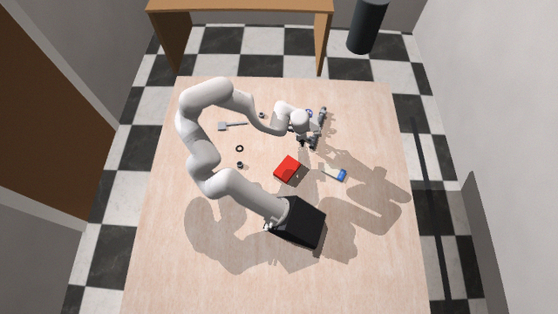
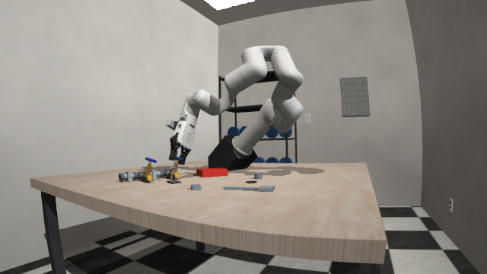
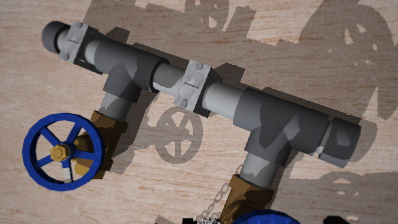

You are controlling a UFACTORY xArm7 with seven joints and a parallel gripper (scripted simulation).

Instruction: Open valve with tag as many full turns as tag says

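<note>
The black tag is 70 mm ahead of my hand, 60 mm to the left of it and 80 mm below it. Round my hand: red block: 170 mm behind, 20 mm to the left, 70 mm below; white box: 120 mm behind, 200 mm to the right, 80 mm below; grey flat tool: 390 mm to the left, 80 mm below.
</note>
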